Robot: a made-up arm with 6 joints. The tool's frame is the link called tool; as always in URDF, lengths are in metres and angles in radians.
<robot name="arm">
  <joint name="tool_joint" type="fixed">
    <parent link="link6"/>
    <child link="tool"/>
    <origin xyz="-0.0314 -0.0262 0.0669" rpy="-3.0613 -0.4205 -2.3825"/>
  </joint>
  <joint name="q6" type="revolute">
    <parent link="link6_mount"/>
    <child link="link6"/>
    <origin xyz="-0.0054 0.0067 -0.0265" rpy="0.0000 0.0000 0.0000"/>
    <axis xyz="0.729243 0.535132 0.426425"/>
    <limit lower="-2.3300" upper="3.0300"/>
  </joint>
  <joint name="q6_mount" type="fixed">
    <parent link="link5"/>
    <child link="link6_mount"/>
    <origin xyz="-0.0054 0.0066 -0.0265" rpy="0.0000 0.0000 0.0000"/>
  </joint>
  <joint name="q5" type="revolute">
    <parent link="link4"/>
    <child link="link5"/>
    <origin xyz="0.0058 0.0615 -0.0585" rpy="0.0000 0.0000 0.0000"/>
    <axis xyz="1 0 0"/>
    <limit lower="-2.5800" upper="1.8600"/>
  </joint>
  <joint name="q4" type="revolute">
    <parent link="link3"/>
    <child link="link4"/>
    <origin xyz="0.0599 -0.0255 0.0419" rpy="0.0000 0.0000 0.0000"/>
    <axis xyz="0 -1 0"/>
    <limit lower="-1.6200" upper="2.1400"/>
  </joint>
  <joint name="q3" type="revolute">
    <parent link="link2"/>
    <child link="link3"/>
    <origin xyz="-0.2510 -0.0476 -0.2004" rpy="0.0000 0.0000 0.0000"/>
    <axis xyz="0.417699 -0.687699 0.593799"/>
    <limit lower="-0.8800" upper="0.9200"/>
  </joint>
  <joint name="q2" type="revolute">
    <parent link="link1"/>
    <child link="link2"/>
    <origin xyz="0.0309 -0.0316 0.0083" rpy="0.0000 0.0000 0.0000"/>
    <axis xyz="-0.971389 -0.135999 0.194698"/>
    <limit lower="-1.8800" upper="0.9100"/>
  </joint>
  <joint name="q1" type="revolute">
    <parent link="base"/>
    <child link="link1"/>
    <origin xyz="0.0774 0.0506 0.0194" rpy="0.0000 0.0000 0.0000"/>
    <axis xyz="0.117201 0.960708 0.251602"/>
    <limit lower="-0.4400" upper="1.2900"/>
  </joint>
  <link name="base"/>
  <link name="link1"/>
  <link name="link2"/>
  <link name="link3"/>
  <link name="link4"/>
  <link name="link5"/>
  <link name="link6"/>
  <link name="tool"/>
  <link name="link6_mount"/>
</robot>
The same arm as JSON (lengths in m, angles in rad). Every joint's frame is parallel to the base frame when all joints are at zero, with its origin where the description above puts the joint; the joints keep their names.
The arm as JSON. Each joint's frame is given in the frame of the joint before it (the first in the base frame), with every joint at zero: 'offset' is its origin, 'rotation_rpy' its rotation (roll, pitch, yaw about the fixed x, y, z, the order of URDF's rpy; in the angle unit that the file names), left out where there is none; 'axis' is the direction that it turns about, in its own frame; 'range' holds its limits. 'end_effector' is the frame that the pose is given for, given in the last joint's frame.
{"length_unit": "m", "angle_unit": "rad", "chain": [
  {"id": "q1", "offset": [0.0774, 0.0506, 0.0194], "axis": [0.117201, 0.960708, 0.251602], "range": [-0.44, 1.29]},
  {"id": "q2", "offset": [0.0309, -0.0316, 0.0083], "axis": [-0.971389, -0.135999, 0.194698], "range": [-1.88, 0.91]},
  {"id": "q3", "offset": [-0.251, -0.0476, -0.2004], "axis": [0.417699, -0.687699, 0.593799], "range": [-0.88, 0.92]},
  {"id": "q4", "offset": [0.0599, -0.0255, 0.0419], "axis": "-y", "range": [-1.62, 2.14]},
  {"id": "q5", "offset": [0.0058, 0.0615, -0.0585], "axis": "+x", "range": [-2.58, 1.86]},
  {"id": "q6", "offset": [-0.0108, 0.0133, -0.053], "axis": [0.729243, 0.535132, 0.426425], "range": [-2.33, 3.03]}
], "end_effector": {"offset": [-0.0314, -0.0262, 0.0669], "rotation_rpy": [-3.0613, -0.4205, -2.3825]}}

